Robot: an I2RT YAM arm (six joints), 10 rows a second.
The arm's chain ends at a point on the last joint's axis. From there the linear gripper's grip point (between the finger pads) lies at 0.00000 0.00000 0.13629 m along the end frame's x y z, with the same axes.
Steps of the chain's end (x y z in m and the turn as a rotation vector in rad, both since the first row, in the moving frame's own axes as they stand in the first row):
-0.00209 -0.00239 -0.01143 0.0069 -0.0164 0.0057
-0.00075 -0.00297 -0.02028 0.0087 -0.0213 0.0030
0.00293 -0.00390 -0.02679 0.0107 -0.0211 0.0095
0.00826 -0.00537 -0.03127 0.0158 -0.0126 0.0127
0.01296 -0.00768 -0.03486 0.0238 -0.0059 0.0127
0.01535 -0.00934 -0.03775 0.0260 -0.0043 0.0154
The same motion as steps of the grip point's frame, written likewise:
-0.00432 -0.00334 -0.01145 0.0069 -0.0164 0.0057
-0.00365 -0.00416 -0.02032 0.0087 -0.0213 0.0030
0.00006 -0.00537 -0.02683 0.0107 -0.0211 0.0095
0.00656 -0.00753 -0.03130 0.0158 -0.0126 0.0127
0.01218 -0.01093 -0.03490 0.0238 -0.0059 0.0127
0.01479 -0.01289 -0.03780 0.0260 -0.0043 0.0154

